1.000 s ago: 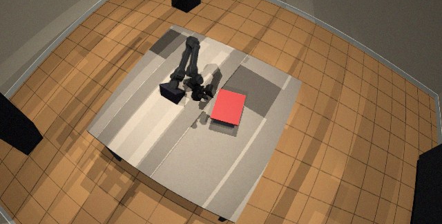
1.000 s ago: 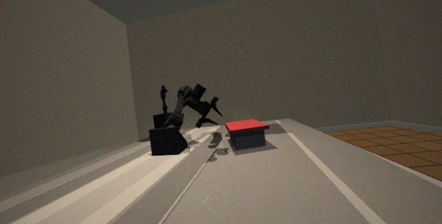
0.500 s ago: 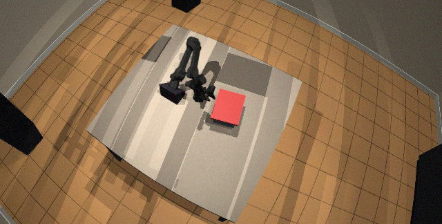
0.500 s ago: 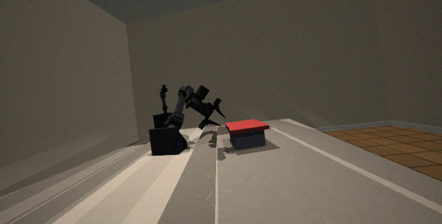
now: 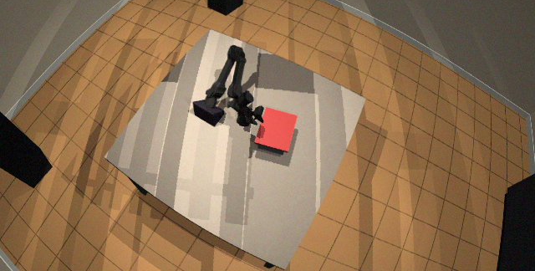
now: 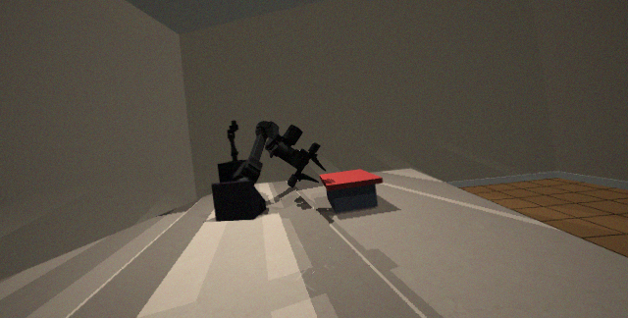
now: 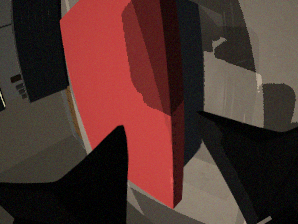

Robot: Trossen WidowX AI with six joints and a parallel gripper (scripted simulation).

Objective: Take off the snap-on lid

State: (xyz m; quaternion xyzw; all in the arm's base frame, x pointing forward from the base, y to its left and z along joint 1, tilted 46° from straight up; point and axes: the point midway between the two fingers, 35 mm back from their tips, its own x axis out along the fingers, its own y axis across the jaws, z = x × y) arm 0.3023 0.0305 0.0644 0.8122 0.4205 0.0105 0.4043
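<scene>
Now: the red lid 9 cm ahead of my gripper tip, 4 cm to the left of it and 2 cm below it. Also, from my gripper tip: storage box: 9 cm ahead, 4 cm to the left, 6 cm below.
</scene>
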